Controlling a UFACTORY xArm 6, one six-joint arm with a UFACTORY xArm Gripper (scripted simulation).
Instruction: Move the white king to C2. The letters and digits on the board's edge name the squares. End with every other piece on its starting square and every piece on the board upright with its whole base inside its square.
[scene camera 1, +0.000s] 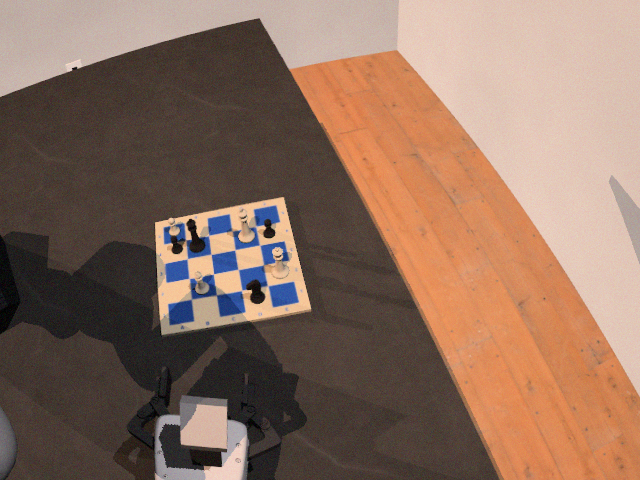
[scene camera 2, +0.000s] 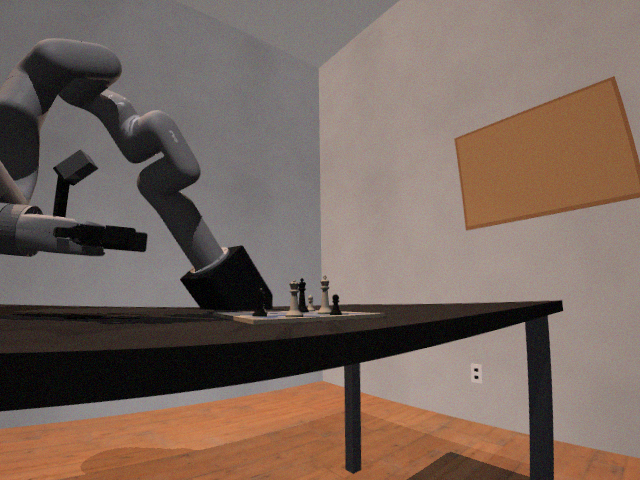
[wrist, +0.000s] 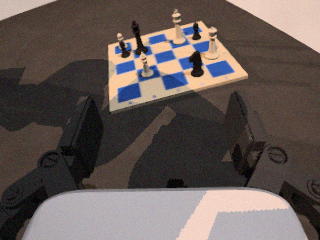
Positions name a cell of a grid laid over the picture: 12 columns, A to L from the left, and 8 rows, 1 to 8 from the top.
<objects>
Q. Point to my gripper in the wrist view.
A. At G4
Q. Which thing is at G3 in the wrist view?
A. A blue-and-cream chessboard.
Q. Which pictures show my gripper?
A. Scene camera 1, scene camera 2 and the wrist view: all of them.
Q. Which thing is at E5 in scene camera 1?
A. A blue-and-cream chessboard.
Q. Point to my gripper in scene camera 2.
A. C5
</objects>
